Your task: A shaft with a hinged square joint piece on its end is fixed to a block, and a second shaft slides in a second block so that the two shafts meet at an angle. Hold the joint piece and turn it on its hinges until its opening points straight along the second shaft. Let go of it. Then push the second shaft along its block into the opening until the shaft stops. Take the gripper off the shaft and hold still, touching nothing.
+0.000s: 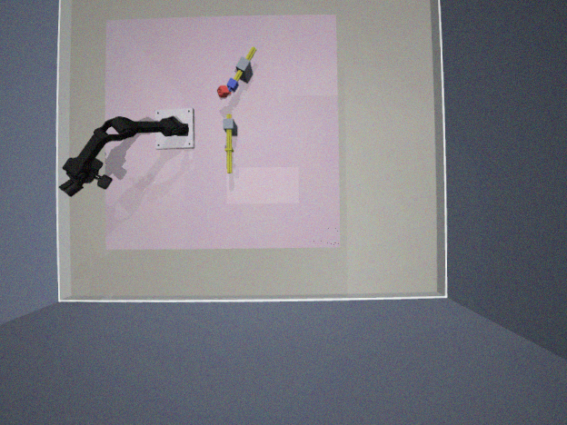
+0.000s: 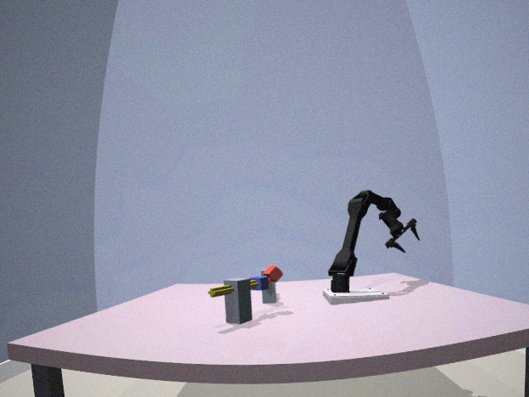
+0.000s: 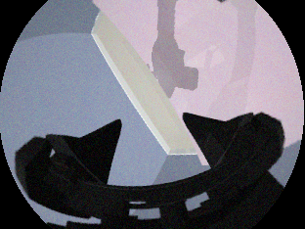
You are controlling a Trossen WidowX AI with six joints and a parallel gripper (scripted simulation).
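Now: gripper tip 64 cm short of the red joint piece, 43 cm to the right of it and 4 cm above it.
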